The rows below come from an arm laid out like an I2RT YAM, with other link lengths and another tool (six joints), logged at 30 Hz.
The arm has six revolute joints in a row. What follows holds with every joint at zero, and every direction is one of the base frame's.
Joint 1 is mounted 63.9 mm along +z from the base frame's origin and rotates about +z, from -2.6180 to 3.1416 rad.
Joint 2 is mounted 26.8 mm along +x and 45.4 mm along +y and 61.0 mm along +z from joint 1 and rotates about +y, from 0.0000 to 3.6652 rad.
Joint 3 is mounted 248.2 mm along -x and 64.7 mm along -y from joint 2 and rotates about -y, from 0.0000 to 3.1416 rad.
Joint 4 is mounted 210.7 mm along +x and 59.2 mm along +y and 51.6 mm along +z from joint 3 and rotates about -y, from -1.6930 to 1.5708 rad.
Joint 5 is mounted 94.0 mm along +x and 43.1 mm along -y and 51.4 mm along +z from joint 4 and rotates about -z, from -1.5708 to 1.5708 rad.
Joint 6 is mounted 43.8 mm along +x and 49.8 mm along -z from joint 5 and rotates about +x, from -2.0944 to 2.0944 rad.
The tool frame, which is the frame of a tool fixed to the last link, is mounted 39.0 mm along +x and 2.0 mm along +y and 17.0 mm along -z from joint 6; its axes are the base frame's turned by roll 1.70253, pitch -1.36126 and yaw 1.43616 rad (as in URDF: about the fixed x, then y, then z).
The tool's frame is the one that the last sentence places.
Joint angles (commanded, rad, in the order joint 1, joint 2, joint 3, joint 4, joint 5, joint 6), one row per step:
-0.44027 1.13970 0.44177 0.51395 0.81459 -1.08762
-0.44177 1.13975 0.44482 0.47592 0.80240 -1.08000
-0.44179 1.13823 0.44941 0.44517 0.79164 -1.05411
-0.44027 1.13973 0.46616 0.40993 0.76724 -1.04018
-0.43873 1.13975 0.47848 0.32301 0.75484 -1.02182
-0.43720 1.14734 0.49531 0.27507 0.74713 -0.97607
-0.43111 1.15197 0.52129 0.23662 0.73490 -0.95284
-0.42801 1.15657 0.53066 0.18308 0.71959 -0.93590
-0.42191 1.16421 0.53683 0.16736 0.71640 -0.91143
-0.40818 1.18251 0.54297 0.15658 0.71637 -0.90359
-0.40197 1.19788 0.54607 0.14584 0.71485 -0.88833
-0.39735 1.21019 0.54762 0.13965 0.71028 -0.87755
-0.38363 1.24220 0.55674 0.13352 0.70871 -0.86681
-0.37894 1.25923 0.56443 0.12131 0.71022 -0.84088
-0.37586 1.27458 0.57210 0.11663 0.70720 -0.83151
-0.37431 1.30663 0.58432 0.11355 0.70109 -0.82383
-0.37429 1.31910 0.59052 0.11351 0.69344 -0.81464
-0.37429 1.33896 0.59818 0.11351 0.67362 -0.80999
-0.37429 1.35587 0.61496 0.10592 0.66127 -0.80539
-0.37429 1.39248 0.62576 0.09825 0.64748 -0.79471
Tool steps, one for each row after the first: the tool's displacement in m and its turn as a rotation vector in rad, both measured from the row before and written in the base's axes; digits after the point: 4 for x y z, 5 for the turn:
-0.0001 0.0003 -0.0045 0.01947 0.02345 0.00939
0.0003 0.0006 -0.0029 0.02077 -0.00305 0.00630
0.0031 0.0004 -0.0002 0.01856 0.00251 0.02265
-0.0011 0.0018 -0.0082 0.04118 0.04910 0.00944
0.0013 0.0007 -0.0034 0.03399 -0.00766 -0.00296
0.0037 0.0009 0.0018 0.01918 -0.00733 0.01098
0.0000 0.0019 -0.0056 0.03179 0.02669 0.01195
0.0017 0.0014 -0.0022 0.01683 -0.00642 0.00093
0.0036 0.0024 -0.0037 0.01201 0.01415 0.01107
0.0018 0.0012 -0.0042 0.01510 0.00767 0.00208
0.0016 0.0010 -0.0034 0.01247 0.00548 0.00458
0.0051 0.0020 -0.0056 0.01560 0.01740 0.01090
0.0019 0.0008 -0.0034 0.01643 -0.00157 -0.00708
0.0024 0.0002 -0.0021 0.00938 0.00302 0.00171
0.0040 -0.0007 -0.0046 0.01427 0.01366 0.00331
0.0022 -0.0003 -0.0015 0.00961 -0.00333 0.00223
0.0035 -0.0001 -0.0033 0.01685 0.00333 0.01402
0.0039 -0.0007 -0.0005 0.01128 0.00080 0.00784
0.0035 -0.0004 -0.0076 0.02392 0.01959 0.00582

